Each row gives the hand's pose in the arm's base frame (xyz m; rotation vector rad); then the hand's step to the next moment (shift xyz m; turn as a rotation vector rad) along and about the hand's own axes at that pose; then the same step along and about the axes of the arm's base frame.
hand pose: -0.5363 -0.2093 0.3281 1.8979 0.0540 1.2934
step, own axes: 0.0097 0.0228 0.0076 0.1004 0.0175 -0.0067
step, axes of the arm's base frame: 0.0017 -0.0153 0.0209 0.0352 0.0379 0.0881
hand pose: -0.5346 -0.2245 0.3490 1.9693 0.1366 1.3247
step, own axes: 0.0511 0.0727 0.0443 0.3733 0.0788 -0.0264
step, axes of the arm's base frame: 0.0384 -0.0511 0.0760 0.1256 0.1318 0.3363
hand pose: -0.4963 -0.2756 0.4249 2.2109 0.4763 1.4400
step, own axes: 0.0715 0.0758 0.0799 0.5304 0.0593 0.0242
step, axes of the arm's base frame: 0.1045 -0.0413 0.0680 0.2331 0.2198 0.4275
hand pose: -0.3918 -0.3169 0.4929 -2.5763 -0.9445 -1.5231
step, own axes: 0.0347 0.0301 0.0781 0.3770 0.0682 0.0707
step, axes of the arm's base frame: 0.0891 0.0155 -0.0049 0.2212 0.1507 0.2831
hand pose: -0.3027 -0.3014 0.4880 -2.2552 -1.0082 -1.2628
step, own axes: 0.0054 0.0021 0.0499 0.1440 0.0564 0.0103
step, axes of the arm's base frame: 0.0326 0.0313 -0.0220 0.0970 0.0268 0.1179
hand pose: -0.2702 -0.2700 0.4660 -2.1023 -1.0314 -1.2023
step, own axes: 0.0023 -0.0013 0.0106 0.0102 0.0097 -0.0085
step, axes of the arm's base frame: 0.0049 0.0093 -0.0030 0.0069 -0.0081 0.0125
